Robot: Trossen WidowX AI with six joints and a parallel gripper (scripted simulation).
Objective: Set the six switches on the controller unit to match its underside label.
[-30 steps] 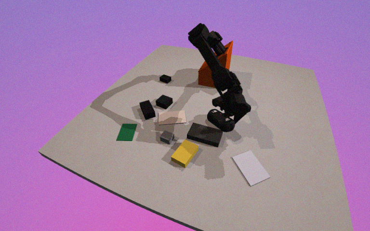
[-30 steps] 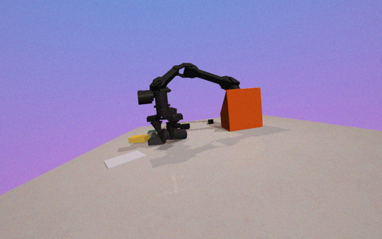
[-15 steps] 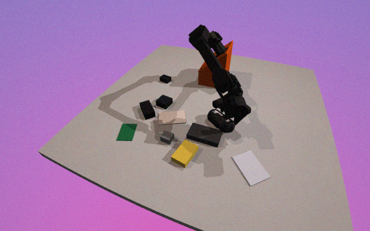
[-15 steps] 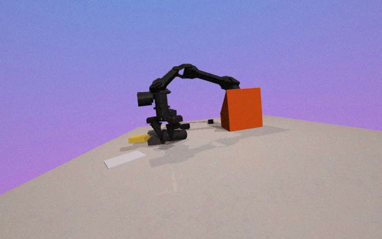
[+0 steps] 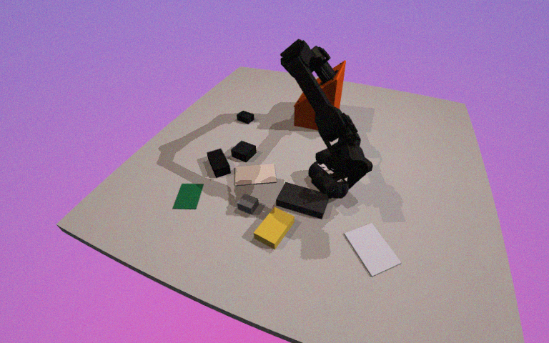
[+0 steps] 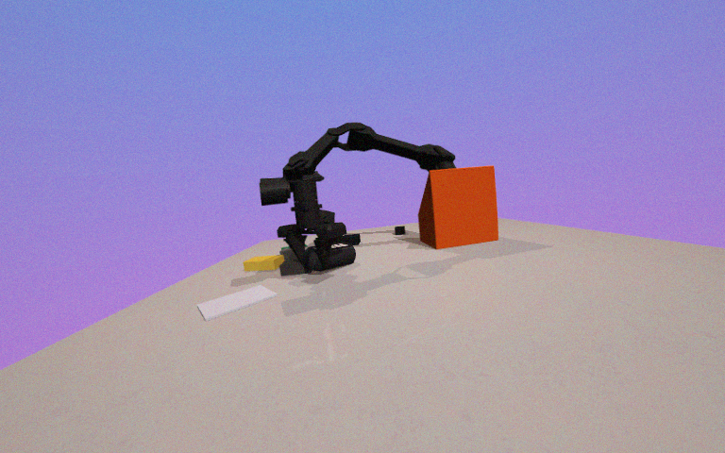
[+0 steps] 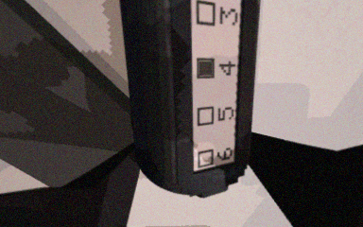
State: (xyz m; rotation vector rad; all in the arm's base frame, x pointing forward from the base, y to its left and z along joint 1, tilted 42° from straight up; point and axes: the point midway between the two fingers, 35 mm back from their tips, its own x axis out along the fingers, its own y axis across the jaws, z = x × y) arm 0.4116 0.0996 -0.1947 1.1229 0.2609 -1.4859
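My gripper tip is 7 cm short of the dark grey box, 9 cm to the left of it and 1 cm above it. Round my gripper tip: grey cube (16 cm ahead, 23 cm to the right, 1 cm below); then beige card (3 cm ahead, 28 cm to the right, 2 cm below); then yellow block (20 cm ahead, 11 cm to the right, 1 cm below).
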